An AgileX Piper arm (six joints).
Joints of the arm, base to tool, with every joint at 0 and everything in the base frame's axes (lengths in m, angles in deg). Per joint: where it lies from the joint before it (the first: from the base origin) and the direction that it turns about. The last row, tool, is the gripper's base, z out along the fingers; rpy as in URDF.
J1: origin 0 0 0.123 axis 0 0 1
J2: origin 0 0 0 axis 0 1 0
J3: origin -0.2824 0 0.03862 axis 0 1 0
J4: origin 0.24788 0 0.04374 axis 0.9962 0 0.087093
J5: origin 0 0 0 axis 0 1 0
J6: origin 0.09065 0 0.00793 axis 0.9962 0 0.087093
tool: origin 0 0 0 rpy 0 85.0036 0
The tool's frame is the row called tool.
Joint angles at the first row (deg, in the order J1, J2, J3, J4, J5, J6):
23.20 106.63 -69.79 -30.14 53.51 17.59
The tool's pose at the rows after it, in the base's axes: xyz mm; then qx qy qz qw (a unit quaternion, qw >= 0):
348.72, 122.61, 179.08, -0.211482, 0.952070, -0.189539, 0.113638
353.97, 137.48, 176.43, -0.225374, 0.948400, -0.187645, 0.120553
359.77, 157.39, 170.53, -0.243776, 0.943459, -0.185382, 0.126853
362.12, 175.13, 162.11, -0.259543, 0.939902, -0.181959, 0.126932
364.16, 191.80, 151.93, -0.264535, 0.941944, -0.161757, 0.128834
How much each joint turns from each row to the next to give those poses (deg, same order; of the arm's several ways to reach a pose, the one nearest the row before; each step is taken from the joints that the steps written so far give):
1.95 3.04 -2.75 -0.46 0.00 0.06
1.72 1.94 -2.40 -0.11 0.00 0.00
2.24 2.81 -3.10 -0.12 0.00 0.00
2.00 2.58 -2.29 0.29 0.01 0.00
1.43 2.46 -2.00 2.12 -1.32 0.05

